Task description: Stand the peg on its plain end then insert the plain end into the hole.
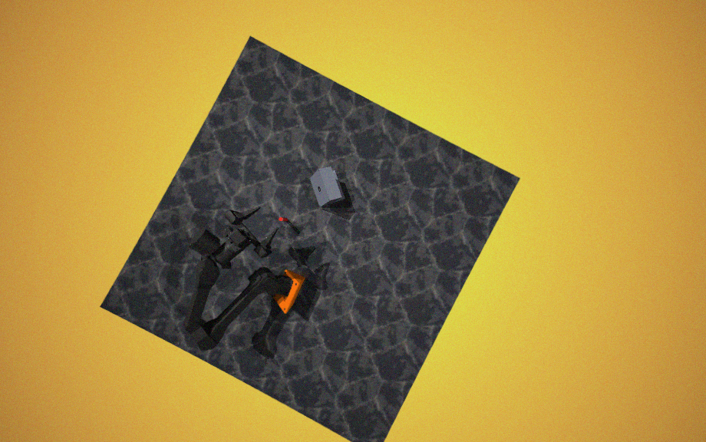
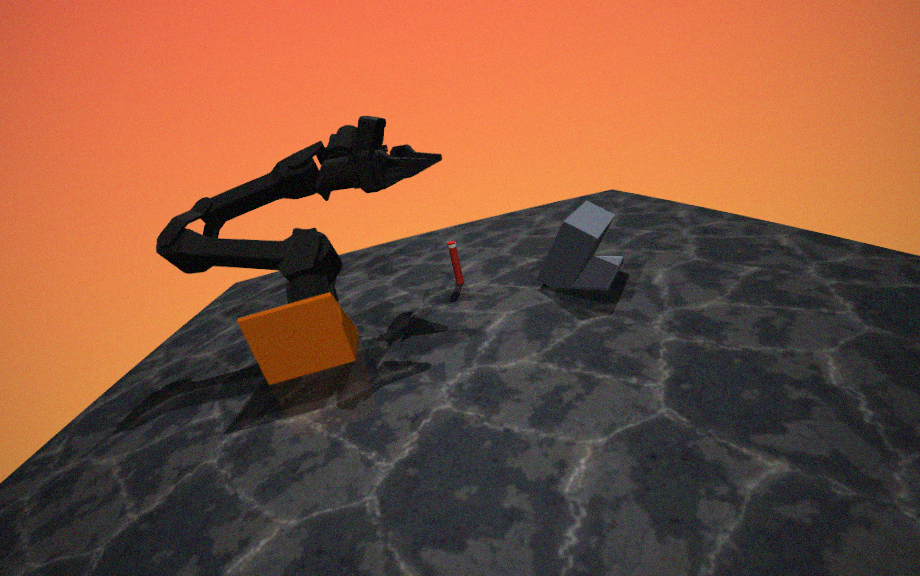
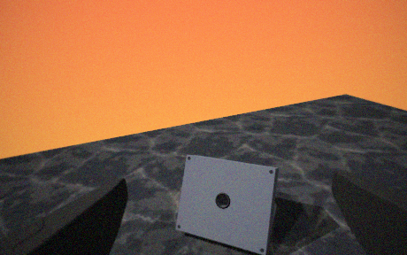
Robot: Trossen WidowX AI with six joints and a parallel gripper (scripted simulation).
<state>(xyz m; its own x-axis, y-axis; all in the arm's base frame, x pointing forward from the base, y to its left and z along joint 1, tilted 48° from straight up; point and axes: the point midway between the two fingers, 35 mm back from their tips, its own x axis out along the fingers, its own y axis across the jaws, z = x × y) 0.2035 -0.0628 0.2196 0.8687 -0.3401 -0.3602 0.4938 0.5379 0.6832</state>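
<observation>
Now: gripper tip 17 cm above the red peg. The rest, counted from my gripper tip: grey sloped panel 18 cm ahead, 12 cm to the right, 18 cm below; flat foot plate 19 cm ahead, 13 cm to the right, 22 cm below.
</observation>
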